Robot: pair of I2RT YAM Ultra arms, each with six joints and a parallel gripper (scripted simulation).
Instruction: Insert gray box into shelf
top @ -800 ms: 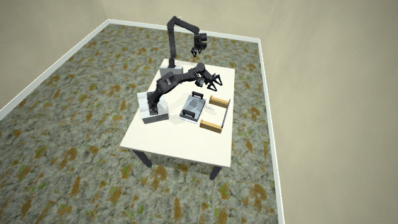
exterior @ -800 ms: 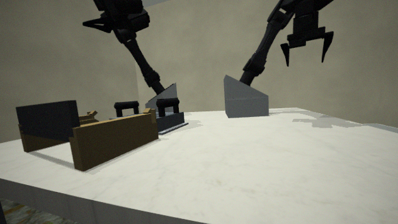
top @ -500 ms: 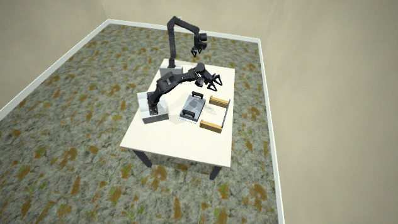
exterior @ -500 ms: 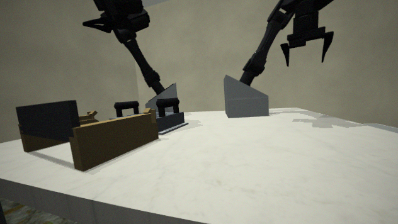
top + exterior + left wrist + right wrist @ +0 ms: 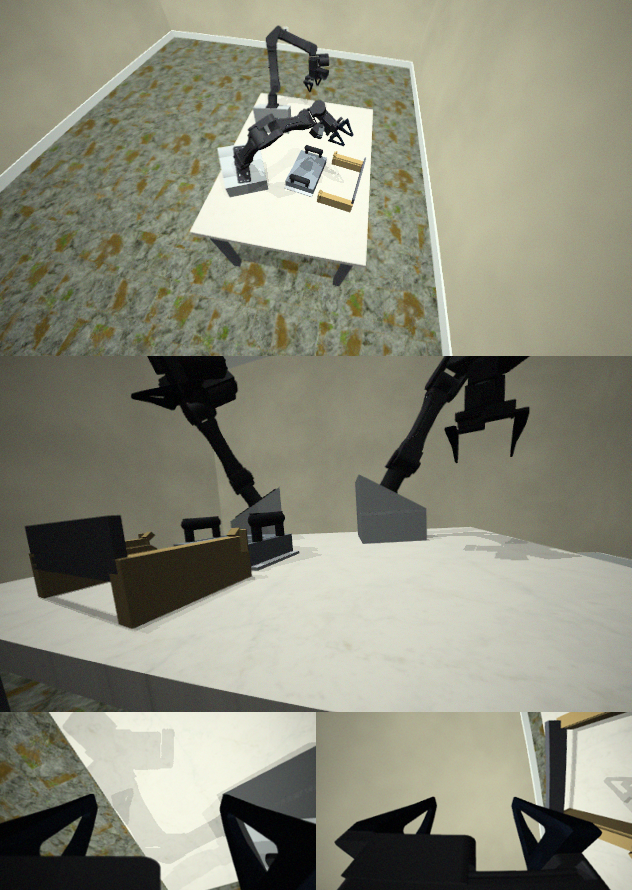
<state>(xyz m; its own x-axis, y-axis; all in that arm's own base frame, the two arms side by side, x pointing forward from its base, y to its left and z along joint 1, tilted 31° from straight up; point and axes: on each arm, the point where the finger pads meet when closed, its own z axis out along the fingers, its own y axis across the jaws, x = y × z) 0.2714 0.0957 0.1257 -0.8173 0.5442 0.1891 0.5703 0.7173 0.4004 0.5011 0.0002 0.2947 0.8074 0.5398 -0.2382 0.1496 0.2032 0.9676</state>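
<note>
The gray box is 580 mm to the right of my left hand, 150 mm below it and 100 mm ahead of it. From my left hand the other things lie so: dark back plate: 620 mm to the right, 410 mm ahead, 110 mm below.
Right now my right hand is 340 mm above the gray box, 190 mm past it and 40 mm to the right of it. From my right hand the other things lie so: dark back plate: 300 mm below, 110 mm ahead, 10 mm to the left.
</note>
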